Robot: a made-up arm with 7 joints.
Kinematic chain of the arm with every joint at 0, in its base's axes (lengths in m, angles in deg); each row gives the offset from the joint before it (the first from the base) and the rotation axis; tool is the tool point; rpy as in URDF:
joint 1: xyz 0 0 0.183 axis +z
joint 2: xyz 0 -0.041 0.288 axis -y
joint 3: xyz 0 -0.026 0.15 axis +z
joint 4: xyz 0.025 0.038 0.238 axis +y
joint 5: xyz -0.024 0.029 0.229 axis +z
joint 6: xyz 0 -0.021 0.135 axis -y
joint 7: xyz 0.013 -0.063 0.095 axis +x
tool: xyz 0 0 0 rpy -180 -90 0
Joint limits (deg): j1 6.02..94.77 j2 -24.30..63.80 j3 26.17..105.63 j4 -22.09..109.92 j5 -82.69..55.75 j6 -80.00..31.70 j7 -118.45..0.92
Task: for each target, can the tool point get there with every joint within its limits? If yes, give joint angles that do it. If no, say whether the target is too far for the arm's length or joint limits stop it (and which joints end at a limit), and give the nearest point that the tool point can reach.
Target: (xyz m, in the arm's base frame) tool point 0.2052 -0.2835 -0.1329
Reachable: no: joint limits stop it (at a limit: joint 1, joint 2, joint 3, joint 4, joint 5, joint 6) | nearest point -0.2105 -0.2524 0.3788 | short by 0.660 m
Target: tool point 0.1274 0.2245 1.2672
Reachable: yes | joints 67.35 -13.94 54.48 12.49 -53.62 -25.75 -77.24
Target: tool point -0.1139 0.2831 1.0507
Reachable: yes | joints 52.38 15.18 50.62 83.29 -70.32 -35.66 -27.64
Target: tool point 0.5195 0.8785 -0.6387
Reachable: no: too far | nearest point 0.2309 0.3905 0.4825 | short by 1.256 m
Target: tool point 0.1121 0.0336 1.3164
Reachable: yes | joints 45.04 -5.87 34.58 9.45 -57.88 -7.90 -30.17
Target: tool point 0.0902 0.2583 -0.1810
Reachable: no: joint limits stop it (at a limit: joint 1, joint 2, joint 3, joint 4, joint 5) | nearest point -0.2550 0.2420 0.3730 | short by 0.653 m
